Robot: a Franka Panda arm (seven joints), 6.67 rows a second.
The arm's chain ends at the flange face. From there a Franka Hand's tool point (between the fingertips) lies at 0.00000 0.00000 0.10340 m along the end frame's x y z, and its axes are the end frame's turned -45 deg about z.
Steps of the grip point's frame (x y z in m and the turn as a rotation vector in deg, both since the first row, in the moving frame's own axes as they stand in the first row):
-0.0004 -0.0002 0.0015 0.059 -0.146 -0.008
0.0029 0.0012 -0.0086 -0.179 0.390 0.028
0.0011 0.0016 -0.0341 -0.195 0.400 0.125
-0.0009 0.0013 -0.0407 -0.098 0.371 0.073
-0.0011 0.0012 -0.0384 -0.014 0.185 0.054
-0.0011 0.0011 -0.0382 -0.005 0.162 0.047
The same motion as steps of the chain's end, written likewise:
-0.0002 0.0000 0.0015 -0.062 -0.145 -0.008
0.0022 -0.0009 -0.0086 0.149 0.402 0.028
0.0011 0.0006 -0.0341 0.145 0.421 0.125
-0.0003 0.0019 -0.0407 0.193 0.332 0.073
-0.0002 0.0018 -0.0384 0.121 0.141 0.054
-0.0002 0.0018 -0.0382 0.111 0.118 0.047

